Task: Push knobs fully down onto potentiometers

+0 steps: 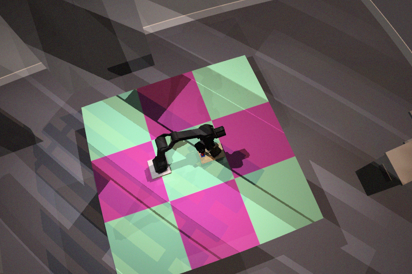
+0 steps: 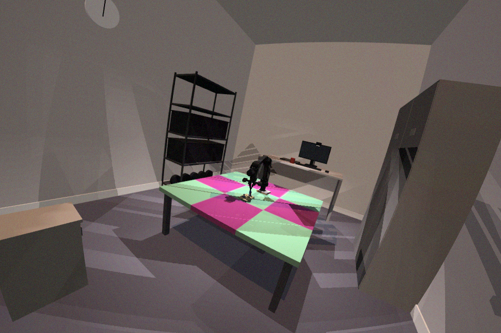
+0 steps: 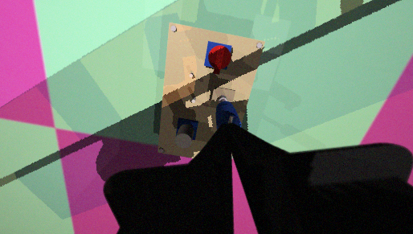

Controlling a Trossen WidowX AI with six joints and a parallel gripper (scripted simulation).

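My gripper tip is now 20 mm above the dark blue knob. Round my gripper tip: red knob (50 mm behind, 10 mm to the right, 40 mm below).
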